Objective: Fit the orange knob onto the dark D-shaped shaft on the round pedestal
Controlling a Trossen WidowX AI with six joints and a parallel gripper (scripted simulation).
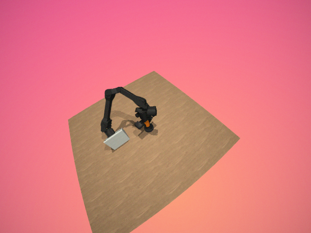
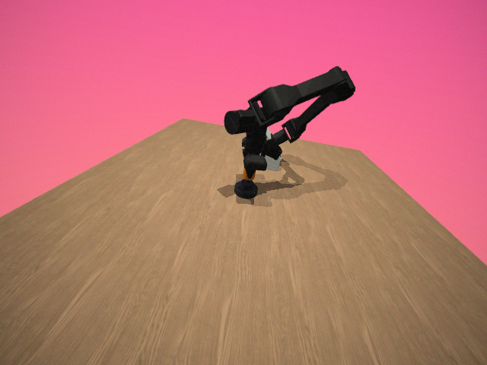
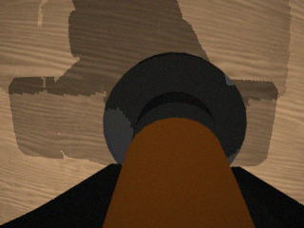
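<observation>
Now: gripper tip 2 cm below the orange knob. The rest, counted from my gripper tip: dark round pedestal 4 cm below.
</observation>
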